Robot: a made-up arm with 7 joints.
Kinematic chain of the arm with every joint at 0, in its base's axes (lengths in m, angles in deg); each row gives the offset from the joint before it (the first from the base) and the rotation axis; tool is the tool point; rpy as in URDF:
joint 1: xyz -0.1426 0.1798 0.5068 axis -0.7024 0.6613 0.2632
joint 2: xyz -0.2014 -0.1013 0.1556 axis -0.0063 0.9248 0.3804
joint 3: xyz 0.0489 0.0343 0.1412 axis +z
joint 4: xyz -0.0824 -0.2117 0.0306 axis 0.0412 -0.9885 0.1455
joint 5: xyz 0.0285 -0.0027 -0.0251 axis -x
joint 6: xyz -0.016 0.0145 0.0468 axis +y
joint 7: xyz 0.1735 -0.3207 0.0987 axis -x
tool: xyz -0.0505 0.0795 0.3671 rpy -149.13 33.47 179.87
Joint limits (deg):
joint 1: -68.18..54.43
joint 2: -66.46..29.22
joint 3: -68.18..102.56
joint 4: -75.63..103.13
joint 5: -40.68..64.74
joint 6: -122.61..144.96
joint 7: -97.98..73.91
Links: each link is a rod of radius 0.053 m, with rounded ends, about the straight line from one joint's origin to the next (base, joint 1, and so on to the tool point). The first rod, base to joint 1, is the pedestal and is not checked.
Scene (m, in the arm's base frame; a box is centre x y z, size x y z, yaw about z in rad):
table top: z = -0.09
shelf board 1: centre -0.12 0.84 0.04 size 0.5 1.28 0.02 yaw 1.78
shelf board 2: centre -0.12 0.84 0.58 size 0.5 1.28 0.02 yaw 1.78
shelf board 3: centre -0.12 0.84 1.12 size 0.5 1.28 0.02 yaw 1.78
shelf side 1: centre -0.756 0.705 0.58 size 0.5 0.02 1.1 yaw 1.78
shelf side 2: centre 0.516 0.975 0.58 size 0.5 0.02 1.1 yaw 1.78
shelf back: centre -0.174 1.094 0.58 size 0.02 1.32 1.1 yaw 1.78
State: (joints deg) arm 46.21 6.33 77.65 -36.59 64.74 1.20 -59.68
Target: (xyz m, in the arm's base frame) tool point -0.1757 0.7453 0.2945
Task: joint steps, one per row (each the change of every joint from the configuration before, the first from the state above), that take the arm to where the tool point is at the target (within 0.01 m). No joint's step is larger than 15 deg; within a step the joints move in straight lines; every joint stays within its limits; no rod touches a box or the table.
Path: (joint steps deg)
1: -13.23 -2.51 -11.82 -8.69 -0.62 5.72 6.38
2: -13.22 -2.51 -11.82 -8.70 -0.62 5.72 6.38
3: -13.23 -2.51 -11.82 -8.69 -0.63 5.71 6.38
4: 12.67 4.94 4.46 -4.32 0.63 4.02 6.61
5: 12.68 4.95 4.46 -4.32 0.62 4.02 6.60
6: 12.67 4.95 4.45 -4.32 0.62 4.02 6.61
7: 3.29 3.77 8.04 2.65 -0.25 -4.69 -12.24
8: 3.30 3.77 8.03 2.66 -0.24 -4.69 -12.23
9: 3.29 3.78 8.03 2.65 -0.25 -4.70 -12.23

